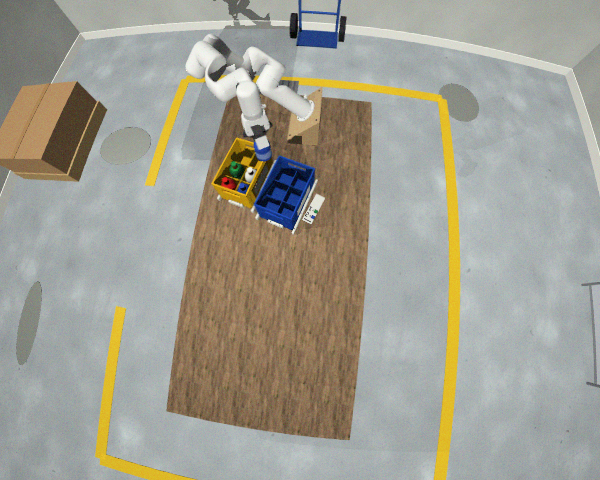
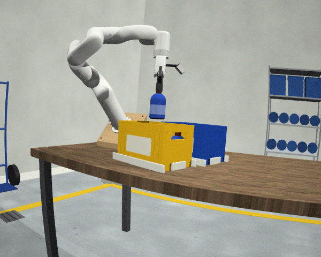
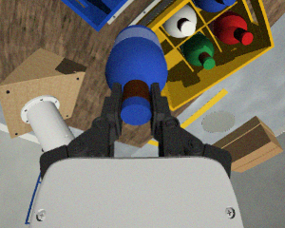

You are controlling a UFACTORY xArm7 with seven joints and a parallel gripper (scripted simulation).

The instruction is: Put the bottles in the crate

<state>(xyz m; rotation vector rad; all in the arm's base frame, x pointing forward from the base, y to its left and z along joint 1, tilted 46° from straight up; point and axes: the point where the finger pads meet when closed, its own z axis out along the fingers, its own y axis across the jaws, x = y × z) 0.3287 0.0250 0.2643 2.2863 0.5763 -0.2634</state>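
My hand is 150 mm short of the blue crate, 110 mm to the right of it and 250 mm above it. From my hand the other things lie so: white-label bottle: 70 mm ahead, 70 mm to the right, 250 mm below; then green-label bottle: 40 mm ahead, 150 mm to the right, 250 mm below; then yellow crate: 50 mm ahead, 110 mm to the right, 250 mm below.
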